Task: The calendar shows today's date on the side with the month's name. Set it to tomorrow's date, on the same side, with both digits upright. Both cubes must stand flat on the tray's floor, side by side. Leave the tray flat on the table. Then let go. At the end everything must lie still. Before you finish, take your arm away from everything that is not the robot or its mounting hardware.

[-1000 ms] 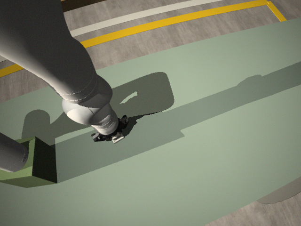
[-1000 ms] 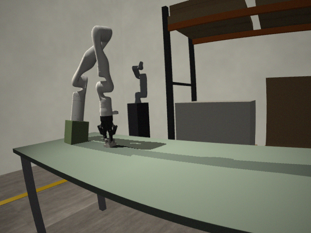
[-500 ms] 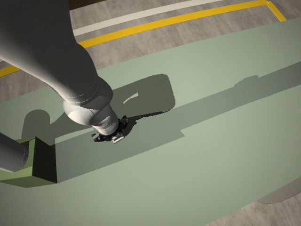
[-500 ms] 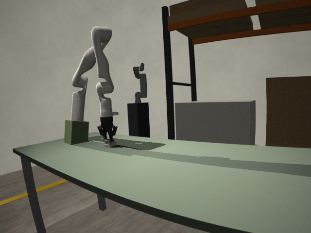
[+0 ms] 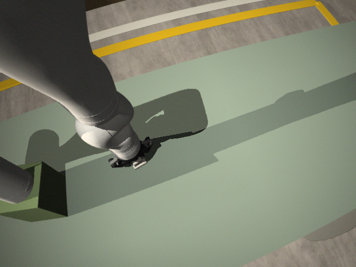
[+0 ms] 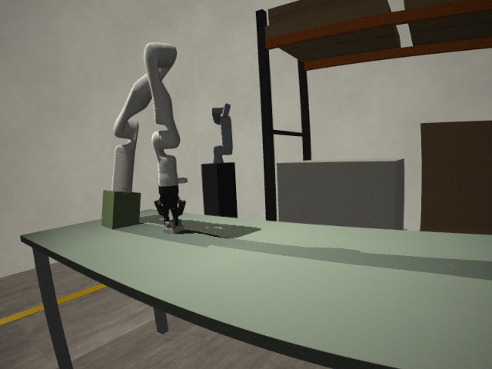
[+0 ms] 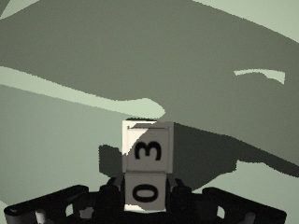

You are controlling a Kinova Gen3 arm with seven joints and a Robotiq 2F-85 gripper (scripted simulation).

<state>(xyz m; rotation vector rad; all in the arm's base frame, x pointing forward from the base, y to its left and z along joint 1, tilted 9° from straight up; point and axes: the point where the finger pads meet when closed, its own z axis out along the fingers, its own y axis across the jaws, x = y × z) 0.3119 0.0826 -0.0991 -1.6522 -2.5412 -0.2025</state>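
Now: the white cube 10 mm below my hand. From my hand the other things lie so: white tray (30 mm below, 10 mm to the left, 10 mm behind).
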